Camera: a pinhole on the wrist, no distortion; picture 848 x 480 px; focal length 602.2 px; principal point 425.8 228.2 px. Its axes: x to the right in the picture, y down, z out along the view. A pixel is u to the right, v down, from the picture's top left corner.
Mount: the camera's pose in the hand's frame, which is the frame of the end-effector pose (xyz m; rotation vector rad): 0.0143 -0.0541 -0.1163 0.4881 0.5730 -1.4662
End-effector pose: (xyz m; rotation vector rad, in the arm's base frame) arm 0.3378 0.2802 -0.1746 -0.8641 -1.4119 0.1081
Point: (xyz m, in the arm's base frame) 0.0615 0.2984 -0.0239
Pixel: 231 294
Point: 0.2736 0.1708 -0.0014
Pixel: 587 364
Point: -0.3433 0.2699 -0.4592
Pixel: outside the picture
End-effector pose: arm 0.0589 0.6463 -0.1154 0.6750 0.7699 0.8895
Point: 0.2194 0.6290 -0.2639
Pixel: 430 410
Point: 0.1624 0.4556 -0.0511
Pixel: outside the picture
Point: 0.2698 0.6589 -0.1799
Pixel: 197 441
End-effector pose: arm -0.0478 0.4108 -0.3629 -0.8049 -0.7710 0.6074
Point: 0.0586 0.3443 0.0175
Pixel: 655 430
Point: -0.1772 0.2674 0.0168
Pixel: 463 117
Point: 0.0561 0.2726 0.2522
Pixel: 708 372
